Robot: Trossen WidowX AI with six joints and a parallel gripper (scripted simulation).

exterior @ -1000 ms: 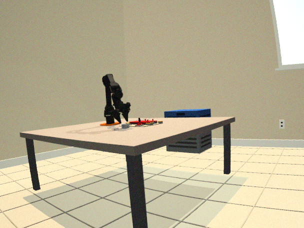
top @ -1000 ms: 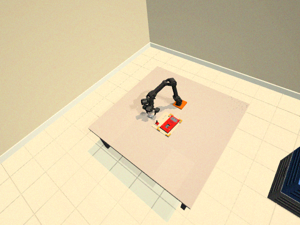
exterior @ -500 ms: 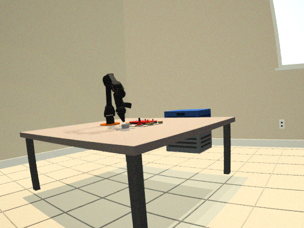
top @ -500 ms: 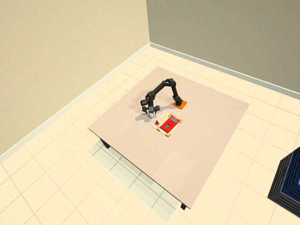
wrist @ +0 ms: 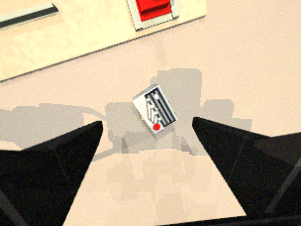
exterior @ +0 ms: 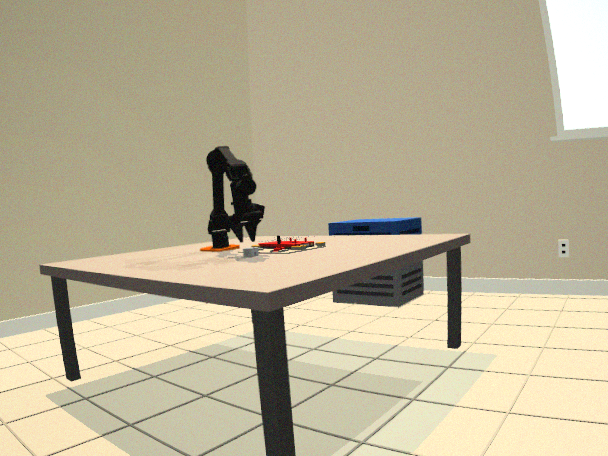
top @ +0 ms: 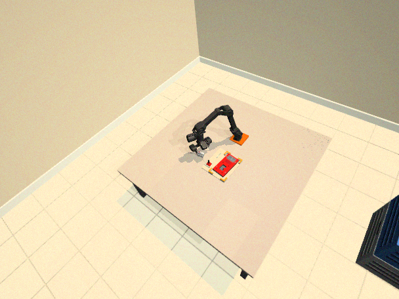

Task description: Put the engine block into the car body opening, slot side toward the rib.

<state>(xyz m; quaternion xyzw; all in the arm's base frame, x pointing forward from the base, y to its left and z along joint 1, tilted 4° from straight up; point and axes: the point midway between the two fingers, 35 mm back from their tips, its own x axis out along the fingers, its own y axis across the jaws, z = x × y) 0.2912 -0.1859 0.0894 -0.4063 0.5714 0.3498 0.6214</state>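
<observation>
Now: the engine block 40 mm below my gripper tip and 20 mm ahead of it.
</observation>
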